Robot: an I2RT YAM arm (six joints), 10 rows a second.
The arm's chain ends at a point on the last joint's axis. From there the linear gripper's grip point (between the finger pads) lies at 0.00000 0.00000 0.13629 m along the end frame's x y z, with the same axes.
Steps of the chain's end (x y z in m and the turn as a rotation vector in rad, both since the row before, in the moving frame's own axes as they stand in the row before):
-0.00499 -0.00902 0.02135 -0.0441 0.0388 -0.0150
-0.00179 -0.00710 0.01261 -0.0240 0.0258 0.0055
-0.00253 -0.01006 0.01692 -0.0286 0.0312 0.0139
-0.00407 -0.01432 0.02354 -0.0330 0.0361 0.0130
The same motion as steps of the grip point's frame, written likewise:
0.00034 -0.00305 0.02111 -0.0441 0.0388 -0.0150
0.00172 -0.00382 0.01253 -0.0240 0.0258 0.0055
0.00169 -0.00613 0.01680 -0.0286 0.0312 0.0139
0.00082 -0.00979 0.02338 -0.0330 0.0361 0.0130

